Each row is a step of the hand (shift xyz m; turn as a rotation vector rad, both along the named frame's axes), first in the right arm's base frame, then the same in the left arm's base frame.
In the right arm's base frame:
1: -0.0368 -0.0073 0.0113 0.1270 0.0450 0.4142
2: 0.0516 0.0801 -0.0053 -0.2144 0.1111 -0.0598
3: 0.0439 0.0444 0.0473 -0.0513 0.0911 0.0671
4: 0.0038 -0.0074 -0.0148 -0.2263 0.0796 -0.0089
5: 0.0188 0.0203 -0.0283 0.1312 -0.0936 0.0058
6: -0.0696 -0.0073 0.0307 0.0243 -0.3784 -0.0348
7: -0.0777 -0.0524 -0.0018 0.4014 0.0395 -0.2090
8: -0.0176 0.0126 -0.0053 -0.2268 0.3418 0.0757
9: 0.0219 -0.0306 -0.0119 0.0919 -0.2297 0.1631
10: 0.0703 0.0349 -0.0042 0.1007 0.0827 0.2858
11: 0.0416 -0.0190 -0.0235 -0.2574 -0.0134 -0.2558
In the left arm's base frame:
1: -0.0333 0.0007 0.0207 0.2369 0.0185 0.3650
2: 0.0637 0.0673 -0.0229 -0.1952 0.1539 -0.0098
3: 0.0628 0.0342 0.0319 -0.0124 0.1001 0.0725
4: -0.0018 -0.0081 -0.0148 -0.1996 0.1258 0.0442
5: 0.0145 0.0158 -0.0333 0.1062 -0.1193 -0.0222
6: -0.0592 0.0077 0.0477 -0.0633 -0.3751 -0.0176
7: -0.0845 -0.0347 0.0210 0.3324 -0.0473 -0.3060
8: -0.0154 0.0160 -0.0014 -0.1246 0.3824 0.1106
9: 0.0113 -0.0346 -0.0153 0.0824 -0.2434 0.1476
10: 0.0724 0.0192 -0.0239 0.1863 0.0604 0.2455
11: 0.0293 -0.0275 -0.0321 -0.3123 0.0406 -0.1809

